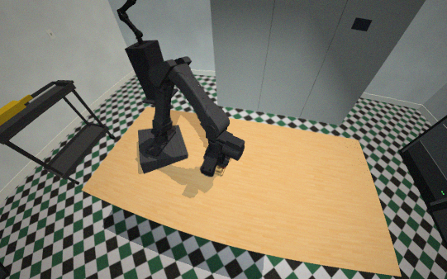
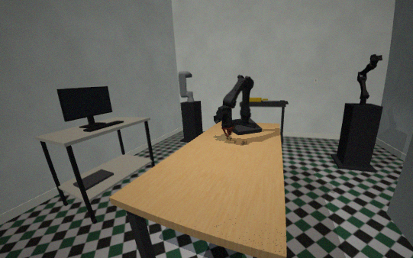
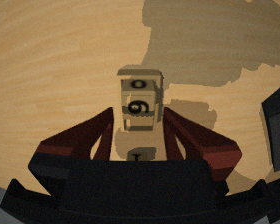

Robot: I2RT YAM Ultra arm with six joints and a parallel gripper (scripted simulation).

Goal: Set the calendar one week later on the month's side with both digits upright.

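My hand is 30 mm above the wooden cube. From my hand the other things lie so: wooden tray: 50 mm below, 20 mm to the left.
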